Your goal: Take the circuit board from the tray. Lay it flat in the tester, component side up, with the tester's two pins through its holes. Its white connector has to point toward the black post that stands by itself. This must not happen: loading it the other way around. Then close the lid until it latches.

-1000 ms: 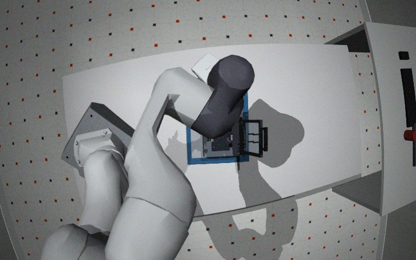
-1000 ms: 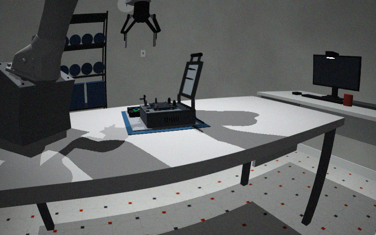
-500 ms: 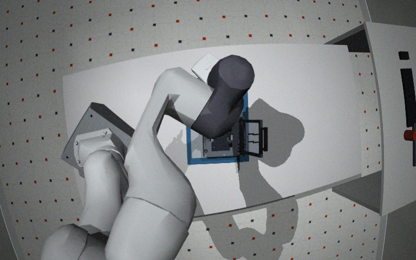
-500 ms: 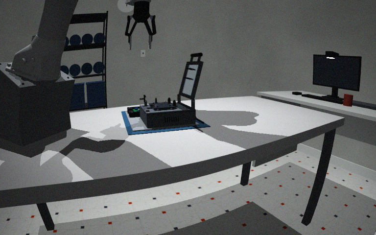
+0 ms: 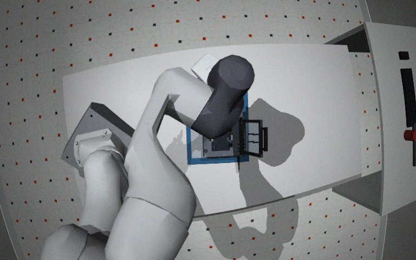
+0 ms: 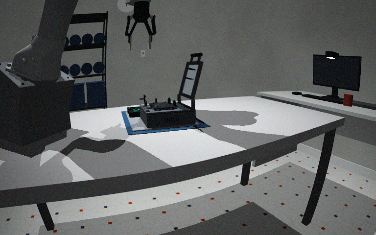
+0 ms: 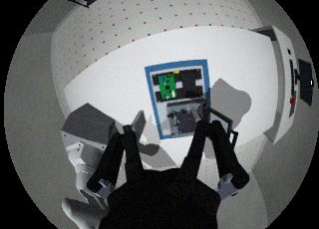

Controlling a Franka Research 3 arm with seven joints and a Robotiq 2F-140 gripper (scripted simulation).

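Now: the green circuit board 310 mm below my hand. From my hand the other things lie so: see-through lid (190 mm ahead, 170 mm to the right, 150 mm below).
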